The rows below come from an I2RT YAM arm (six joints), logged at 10 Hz.
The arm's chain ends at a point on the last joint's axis. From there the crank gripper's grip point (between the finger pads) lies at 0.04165 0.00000 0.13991 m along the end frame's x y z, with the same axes.
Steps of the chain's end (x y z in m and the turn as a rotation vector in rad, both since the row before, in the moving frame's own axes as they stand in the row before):
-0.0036, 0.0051, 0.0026, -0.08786, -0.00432, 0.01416
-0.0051, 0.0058, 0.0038, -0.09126, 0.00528, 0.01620
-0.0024, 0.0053, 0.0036, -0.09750, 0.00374, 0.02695
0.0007, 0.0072, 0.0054, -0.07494, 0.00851, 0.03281
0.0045, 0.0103, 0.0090, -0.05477, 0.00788, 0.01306
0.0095, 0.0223, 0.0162, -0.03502, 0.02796, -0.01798
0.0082, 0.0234, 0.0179, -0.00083, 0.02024, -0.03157
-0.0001, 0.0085, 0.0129, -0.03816, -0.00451, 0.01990
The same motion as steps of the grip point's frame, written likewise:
-0.0043, 0.0180, 0.0022, -0.08786, -0.00432, 0.01416
-0.0045, 0.0192, 0.0030, -0.09126, 0.00528, 0.01620
-0.0021, 0.0200, 0.0027, -0.09750, 0.00374, 0.02695
0.0017, 0.0190, 0.0046, -0.07494, 0.00851, 0.03281
0.0055, 0.0185, 0.0084, -0.05477, 0.00788, 0.01306
0.0134, 0.0264, 0.0149, -0.03502, 0.02796, -0.01798
0.0110, 0.0222, 0.0170, -0.00083, 0.02024, -0.03157
-0.0008, 0.0147, 0.0130, -0.03816, -0.00451, 0.01990

